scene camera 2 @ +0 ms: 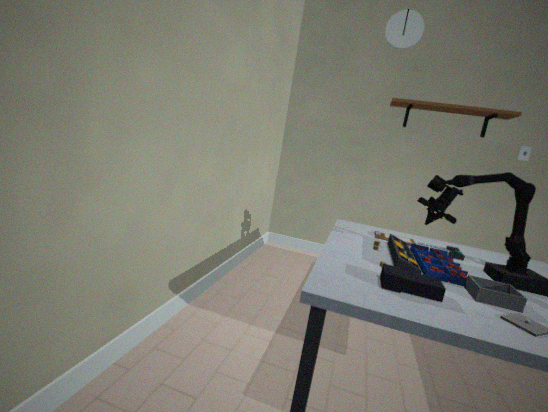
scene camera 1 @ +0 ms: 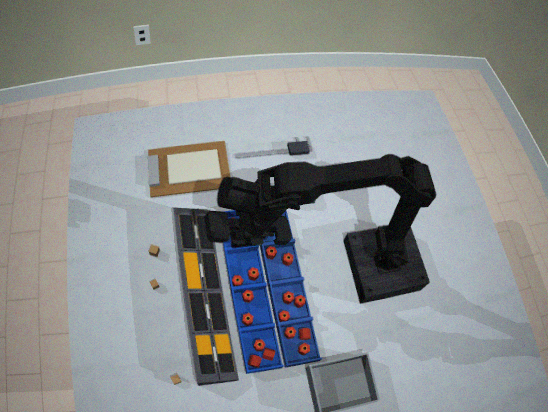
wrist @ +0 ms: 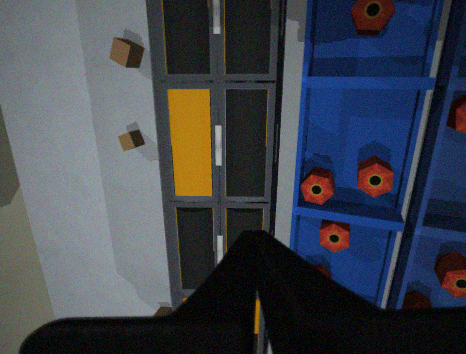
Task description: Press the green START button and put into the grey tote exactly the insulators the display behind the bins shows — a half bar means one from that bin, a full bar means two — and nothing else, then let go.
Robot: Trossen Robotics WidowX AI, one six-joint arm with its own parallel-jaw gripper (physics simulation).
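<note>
My gripper (scene camera 1: 249, 235) (scene camera 2: 437, 204) (wrist: 253, 241) is shut and empty. It hangs high above the table, over the far end of the blue bins (scene camera 1: 253, 261) (wrist: 354, 140) and the display (scene camera 1: 207, 300) (wrist: 217, 81) beside them. The display shows one lit yellow half bar (scene camera 1: 191, 270) (wrist: 190, 142) in its second row and a full yellow bar (scene camera 1: 213, 344) in its fourth row. Red hexagonal insulators (scene camera 1: 253, 273) (wrist: 375, 175) lie in the bin compartments. The grey tote (scene camera 1: 313, 384) stands empty at the near end of the bins. The arm hides the green START button in scene camera 1.
A brown board with a cream panel (scene camera 1: 188, 167) lies beyond the display. Small brown cubes (scene camera 1: 154, 250) (scene camera 1: 154, 284) (scene camera 1: 176, 378) (wrist: 127, 52) lie left of the display. A black block on a grey strip (scene camera 1: 298, 147) lies at the back. The arm's base (scene camera 1: 387, 266) stands right of the bins.
</note>
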